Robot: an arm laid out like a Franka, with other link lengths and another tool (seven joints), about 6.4 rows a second.
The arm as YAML. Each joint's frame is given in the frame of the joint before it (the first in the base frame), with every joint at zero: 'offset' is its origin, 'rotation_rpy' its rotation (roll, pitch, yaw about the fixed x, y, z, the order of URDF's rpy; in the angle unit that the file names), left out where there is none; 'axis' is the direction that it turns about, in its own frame. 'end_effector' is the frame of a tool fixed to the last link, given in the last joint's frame.
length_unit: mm
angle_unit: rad
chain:
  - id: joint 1
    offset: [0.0, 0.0, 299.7]
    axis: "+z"
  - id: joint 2
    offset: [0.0, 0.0, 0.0]
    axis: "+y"
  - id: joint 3
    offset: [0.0, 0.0, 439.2]
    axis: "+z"
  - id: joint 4
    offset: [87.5, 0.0, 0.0]
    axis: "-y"
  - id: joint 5
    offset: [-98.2, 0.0, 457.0]
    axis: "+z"
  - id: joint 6
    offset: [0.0, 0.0, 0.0]
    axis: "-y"
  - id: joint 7
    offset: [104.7, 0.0, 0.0]
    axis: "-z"
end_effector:
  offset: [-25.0, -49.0, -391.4]
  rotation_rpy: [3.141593, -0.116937, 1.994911]
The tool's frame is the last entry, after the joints.
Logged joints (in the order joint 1, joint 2, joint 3, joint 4, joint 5, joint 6, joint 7), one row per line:
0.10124 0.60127 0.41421 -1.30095 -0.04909 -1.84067 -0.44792
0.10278 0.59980 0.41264 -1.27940 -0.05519 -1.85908 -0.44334
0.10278 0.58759 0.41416 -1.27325 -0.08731 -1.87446 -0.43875
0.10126 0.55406 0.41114 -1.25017 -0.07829 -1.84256 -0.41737
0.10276 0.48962 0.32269 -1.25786 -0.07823 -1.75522 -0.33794
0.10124 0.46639 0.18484 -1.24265 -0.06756 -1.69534 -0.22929
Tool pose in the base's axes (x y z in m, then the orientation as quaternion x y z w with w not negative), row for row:
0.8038 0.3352 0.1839 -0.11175 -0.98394 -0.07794 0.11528
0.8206 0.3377 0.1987 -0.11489 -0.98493 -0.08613 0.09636
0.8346 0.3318 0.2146 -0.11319 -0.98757 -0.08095 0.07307
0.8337 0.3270 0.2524 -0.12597 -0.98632 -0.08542 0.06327
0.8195 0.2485 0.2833 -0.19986 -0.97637 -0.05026 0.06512
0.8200 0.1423 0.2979 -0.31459 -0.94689 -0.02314 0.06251
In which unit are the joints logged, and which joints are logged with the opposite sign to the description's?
The joints are logged in radians. Opposite sign: joint 6.
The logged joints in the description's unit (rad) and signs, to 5 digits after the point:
0.10124 0.60127 0.41421 -1.30095 -0.04909 1.84067 -0.44792
0.10278 0.59980 0.41264 -1.27940 -0.05519 1.85908 -0.44334
0.10278 0.58759 0.41416 -1.27325 -0.08731 1.87446 -0.43875
0.10126 0.55406 0.41114 -1.25017 -0.07829 1.84256 -0.41737
0.10276 0.48962 0.32269 -1.25786 -0.07823 1.75522 -0.33794
0.10124 0.46639 0.18484 -1.24265 -0.06756 1.69534 -0.22929

